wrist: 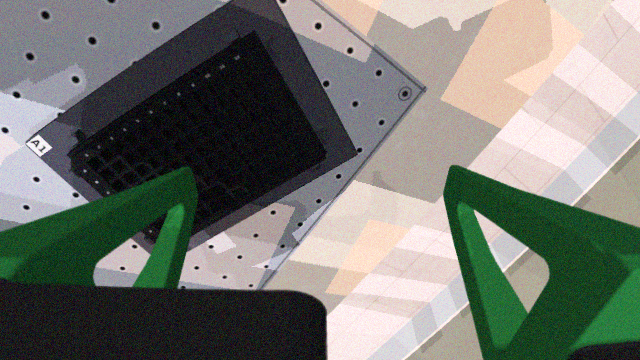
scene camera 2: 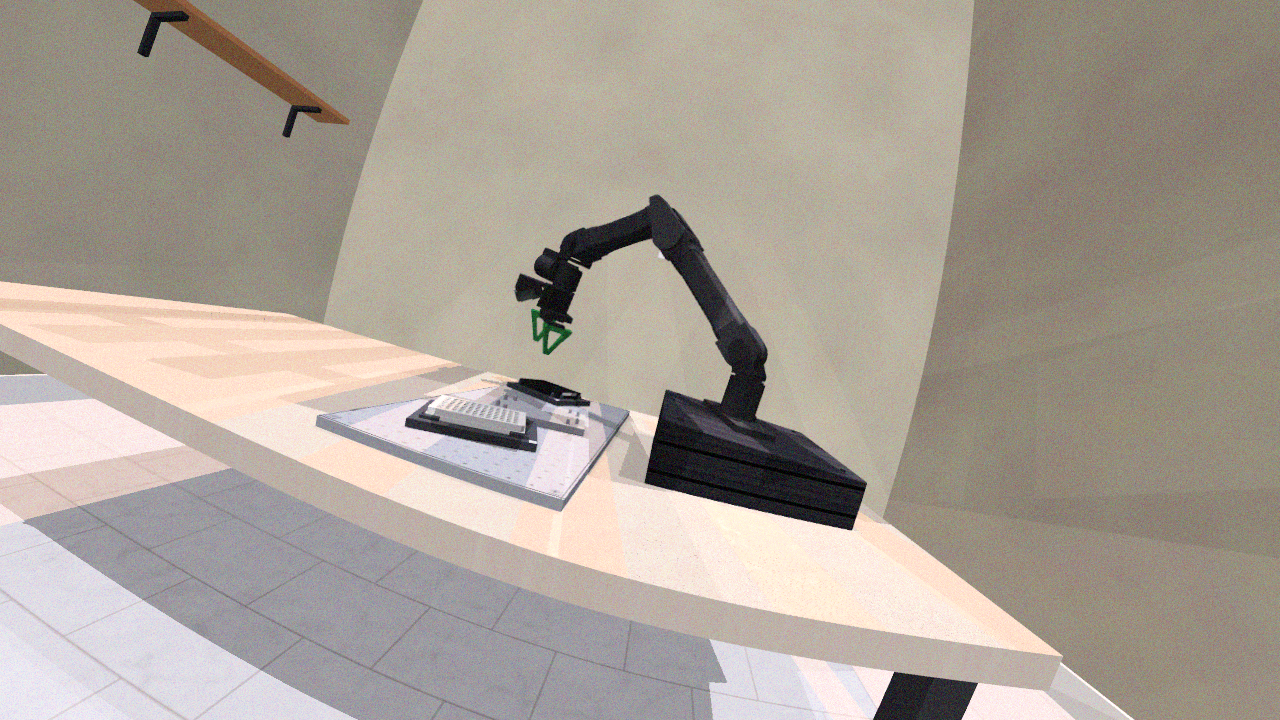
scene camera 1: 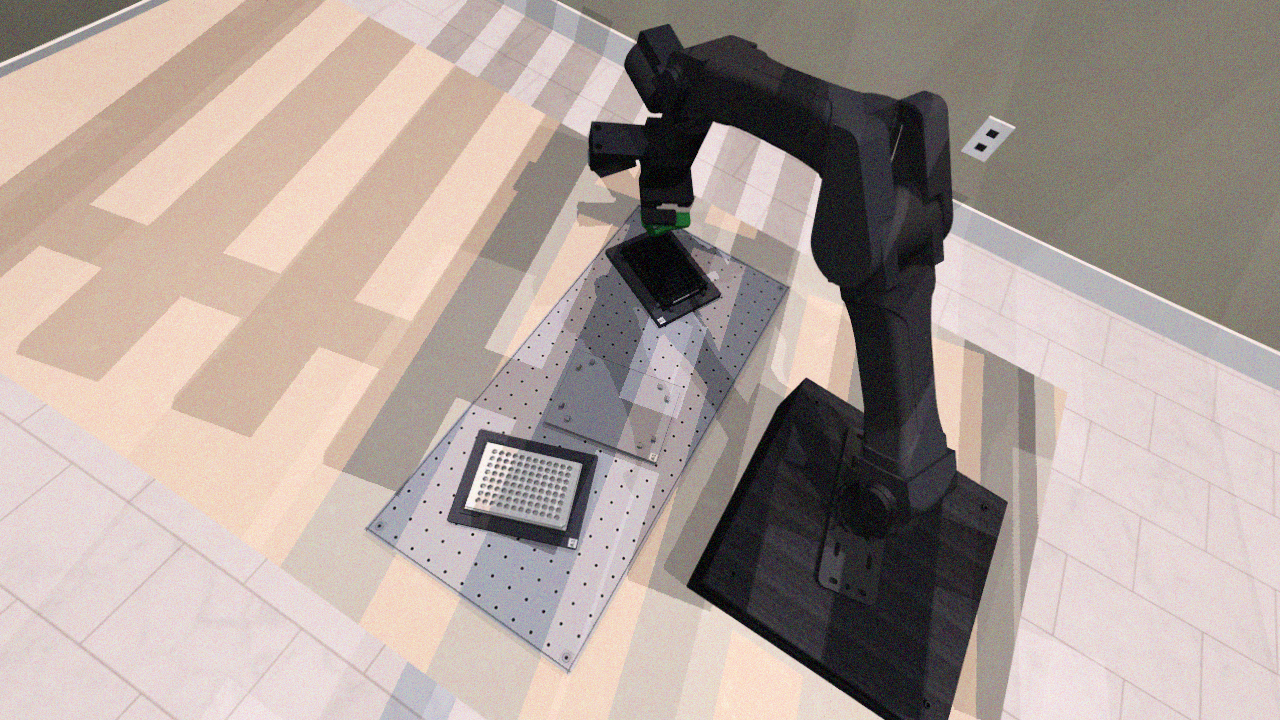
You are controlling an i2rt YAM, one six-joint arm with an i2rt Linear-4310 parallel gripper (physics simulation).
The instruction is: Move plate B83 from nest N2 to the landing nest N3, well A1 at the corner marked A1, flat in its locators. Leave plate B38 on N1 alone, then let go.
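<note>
A black well plate (scene camera 1: 664, 268) (scene camera 2: 546, 388) (wrist: 210, 125) sits on a dark nest (scene camera 1: 673, 315) (wrist: 298, 75) at the board's far end. A white 96-well plate (scene camera 1: 521, 483) (scene camera 2: 477, 414) sits on another dark nest (scene camera 1: 519, 529) (scene camera 2: 474, 436) at the near end. Between them lies a bare grey nest (scene camera 1: 608, 407) with small locator pins and a white corner mark. I cannot read any plate or nest numbers. My gripper (scene camera 1: 662, 231) (scene camera 2: 542, 346) (wrist: 320, 180) is open and empty, above and apart from the black plate. In the wrist view the left finger hides part of that plate; its nest's A1 mark shows.
The perforated board (scene camera 1: 501, 591) (scene camera 2: 447, 465) (wrist: 395, 107) carries the nests and lies on the wooden table (scene camera 1: 313, 143) (scene camera 2: 742, 573). The arm's black base block (scene camera 1: 760, 546) (scene camera 2: 751, 474) stands beside the board. A wall shelf (scene camera 2: 241, 53) hangs at the upper left.
</note>
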